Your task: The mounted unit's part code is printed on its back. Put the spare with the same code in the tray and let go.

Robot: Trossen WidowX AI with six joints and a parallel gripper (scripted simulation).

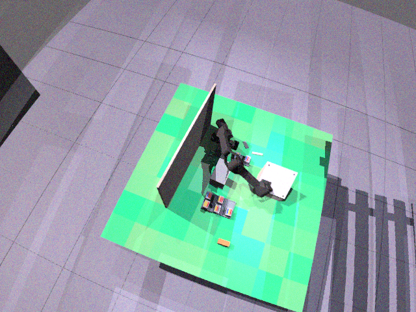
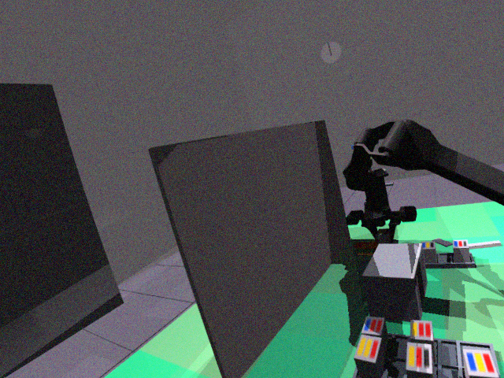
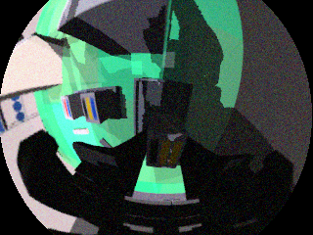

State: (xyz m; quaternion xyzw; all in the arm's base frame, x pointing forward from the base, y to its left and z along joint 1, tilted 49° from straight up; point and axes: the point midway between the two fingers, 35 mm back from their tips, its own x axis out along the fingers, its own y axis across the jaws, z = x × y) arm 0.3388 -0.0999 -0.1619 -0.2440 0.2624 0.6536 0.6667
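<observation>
Now: gripper tip 5 cm above the flat dark grey tray and 1 cm past it. Round my gripper tip: dark spare (2 cm above); then white stick (24 cm behind, 7 cm to the right, 5 cm below); then upright panel (18 cm to the left, 18 cm ahead, 17 cm above).
</observation>
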